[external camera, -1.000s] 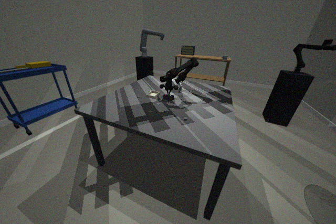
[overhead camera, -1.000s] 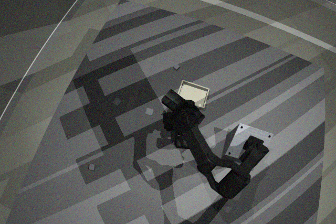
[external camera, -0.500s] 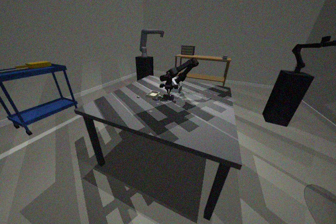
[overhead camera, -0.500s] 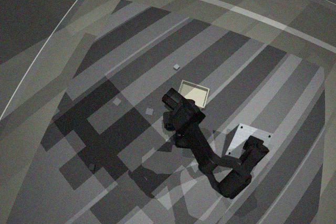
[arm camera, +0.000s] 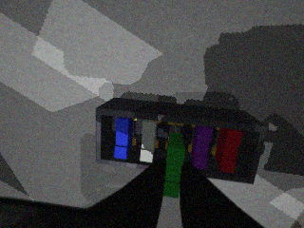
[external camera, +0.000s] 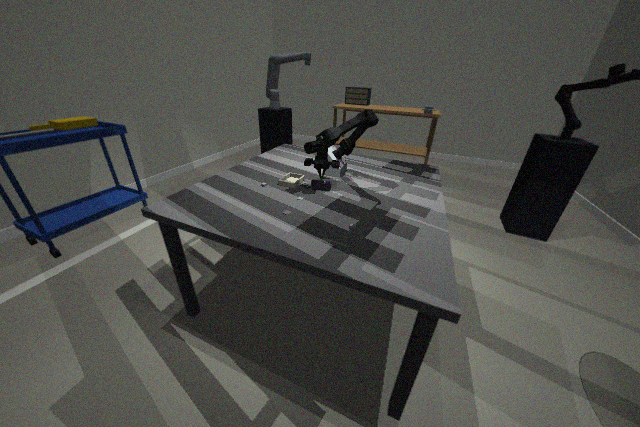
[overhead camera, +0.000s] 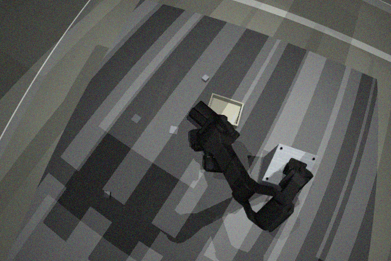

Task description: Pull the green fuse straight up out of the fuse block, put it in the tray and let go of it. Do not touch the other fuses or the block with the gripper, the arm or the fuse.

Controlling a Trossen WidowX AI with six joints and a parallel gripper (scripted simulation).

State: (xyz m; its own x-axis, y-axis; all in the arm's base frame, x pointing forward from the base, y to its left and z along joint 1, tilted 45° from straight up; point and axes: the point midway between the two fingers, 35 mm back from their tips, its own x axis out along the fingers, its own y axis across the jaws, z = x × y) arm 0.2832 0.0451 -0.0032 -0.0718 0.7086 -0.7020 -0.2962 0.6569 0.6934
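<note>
The cream tray is 180 mm to the right of my gripper tip, 60 mm below it and 10 mm ahead of it. Round my gripper tip: green fuse 10 mm below.
</note>
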